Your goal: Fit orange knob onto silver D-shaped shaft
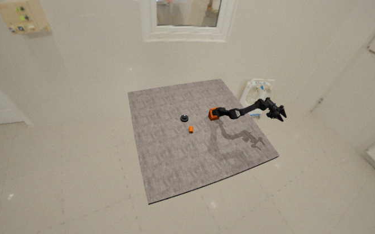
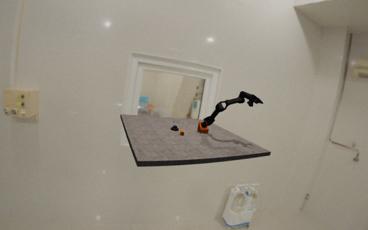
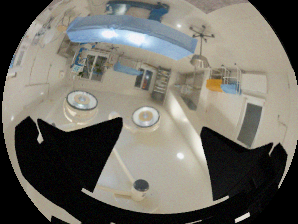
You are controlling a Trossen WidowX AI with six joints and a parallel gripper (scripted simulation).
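My gripper tip is 560 mm short of the orange knob, 450 mm to the left of it and 440 mm above it. From my gripper tip the other things lie so: round pedestal (570 mm ahead, 600 mm to the right, 430 mm below).
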